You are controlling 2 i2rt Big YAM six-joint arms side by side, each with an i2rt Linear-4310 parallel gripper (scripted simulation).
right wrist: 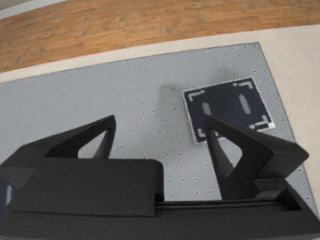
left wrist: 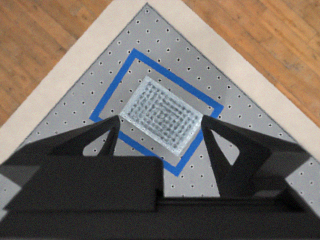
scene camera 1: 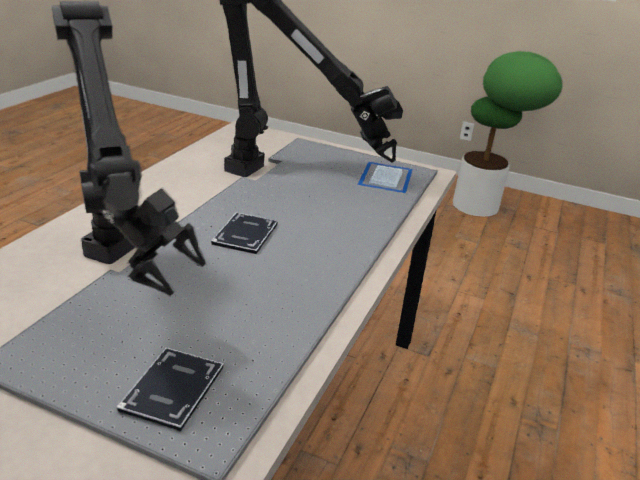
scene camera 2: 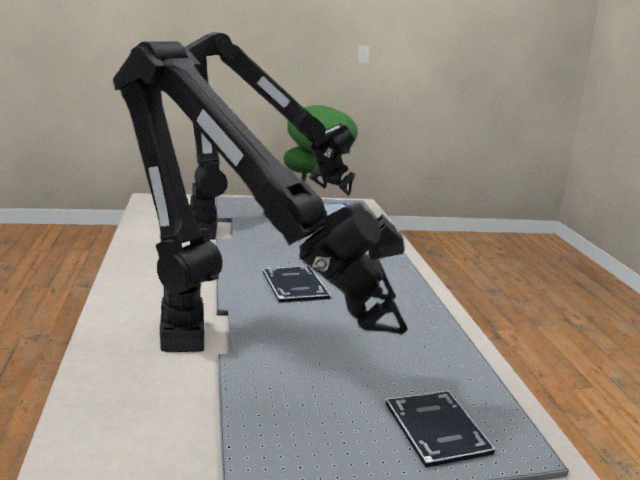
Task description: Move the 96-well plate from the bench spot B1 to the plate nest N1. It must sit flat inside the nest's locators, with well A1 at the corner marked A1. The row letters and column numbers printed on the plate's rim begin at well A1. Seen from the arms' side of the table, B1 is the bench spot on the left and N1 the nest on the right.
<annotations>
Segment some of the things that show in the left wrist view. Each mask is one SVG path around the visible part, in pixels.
The left gripper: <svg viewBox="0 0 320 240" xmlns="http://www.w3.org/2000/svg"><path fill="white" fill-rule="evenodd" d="M0 164L0 174L21 187L2 209L7 211L7 213L0 220L0 240L320 240L319 215L297 190L286 181L288 176L311 158L311 154L296 143L236 126L208 115L203 115L201 128L220 197L164 196L164 162L162 159L156 156L113 156L121 126L118 115L27 143ZM212 130L238 148L239 155L232 166L218 146ZM110 130L97 156L83 155L83 150L87 145Z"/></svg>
A clear 96-well plate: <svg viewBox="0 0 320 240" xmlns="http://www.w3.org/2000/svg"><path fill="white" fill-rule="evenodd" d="M146 75L119 115L176 156L179 156L201 126L203 114Z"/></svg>
</annotations>
